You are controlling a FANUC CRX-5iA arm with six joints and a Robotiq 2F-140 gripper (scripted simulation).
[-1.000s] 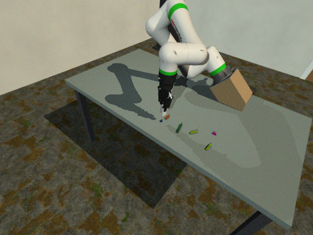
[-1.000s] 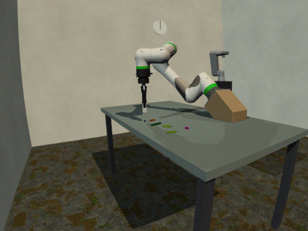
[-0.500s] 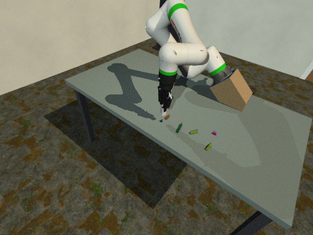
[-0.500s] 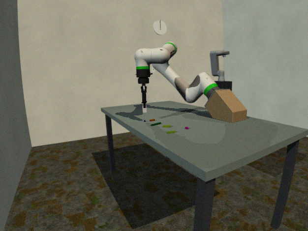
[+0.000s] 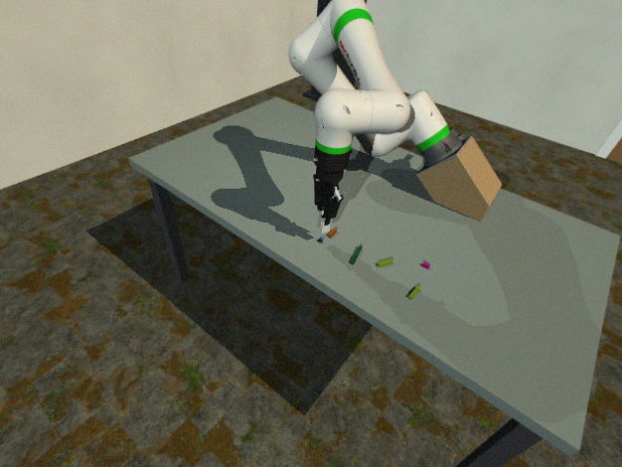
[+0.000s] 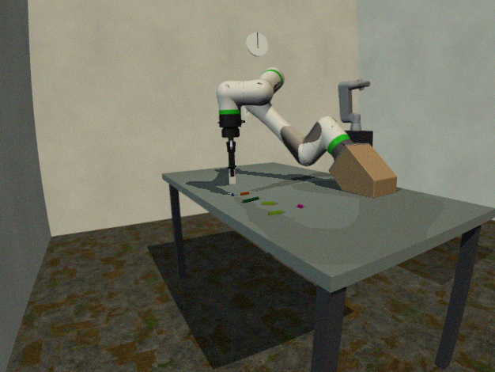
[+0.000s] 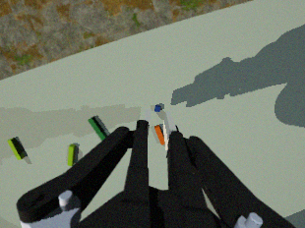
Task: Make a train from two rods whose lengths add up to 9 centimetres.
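The blue rod lies 8 cm below my hand. Also, from my hand: orange rod 5 cm behind, 1 cm to the left, 8 cm below; magenta rod 12 cm behind, 32 cm to the left, 8 cm below; green rod 2 cm behind, 12 cm to the left, 8 cm below.
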